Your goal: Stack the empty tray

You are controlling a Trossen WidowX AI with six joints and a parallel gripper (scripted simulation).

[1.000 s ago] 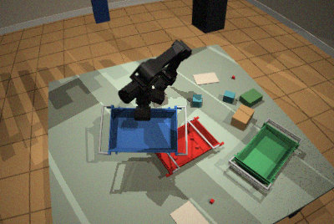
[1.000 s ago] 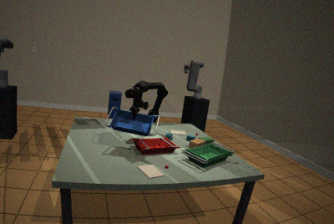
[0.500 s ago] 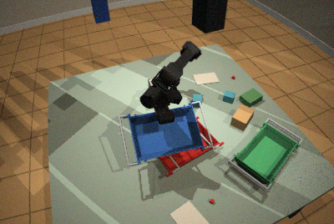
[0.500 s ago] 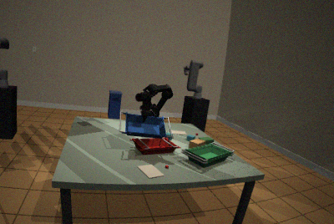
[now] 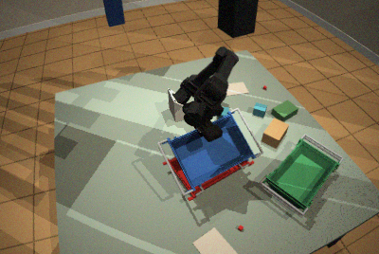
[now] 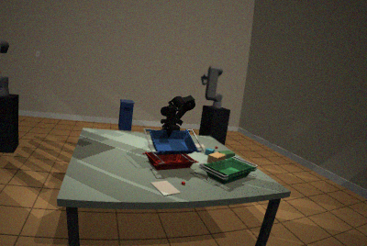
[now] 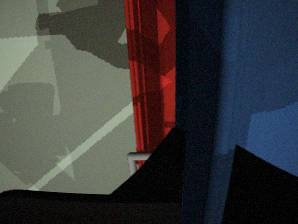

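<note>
The blue tray is 8 cm ahead of my gripper tip and 1 cm below it. Also, from my gripper tip: green block 5 cm behind, 54 cm to the left, 16 cm below; orange block 5 cm ahead, 38 cm to the left, 15 cm below.
</note>
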